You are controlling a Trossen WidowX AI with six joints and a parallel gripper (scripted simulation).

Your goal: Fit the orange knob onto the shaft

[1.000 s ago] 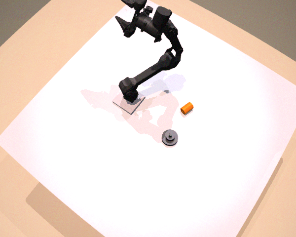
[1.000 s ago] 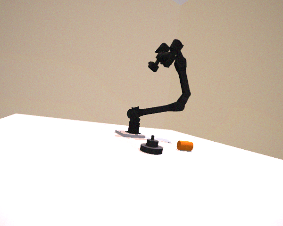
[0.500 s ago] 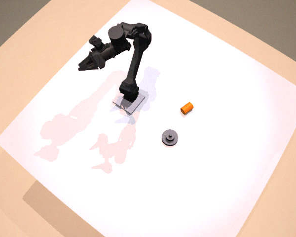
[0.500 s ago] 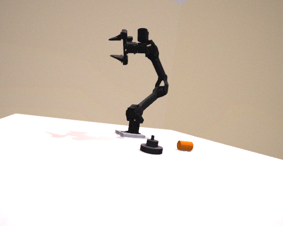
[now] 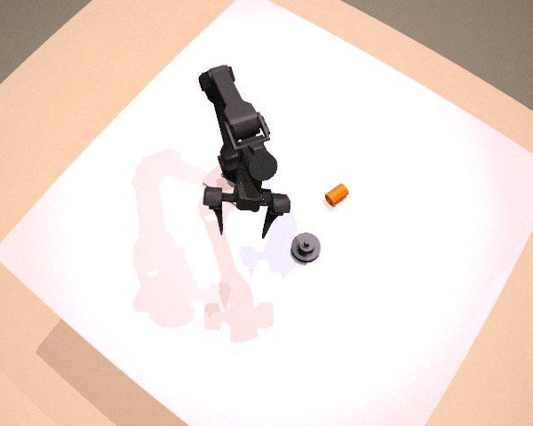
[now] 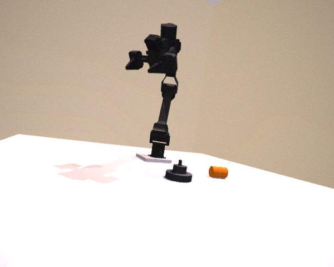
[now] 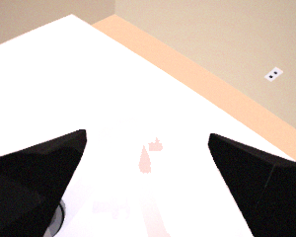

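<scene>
Now: the orange knob 100 mm ahead of my gripper tip, 340 mm to the left of it and 300 mm below it. From my gripper tip the other things lie so: pedestal (100 mm ahead, 150 mm to the left, 290 mm below).
</scene>
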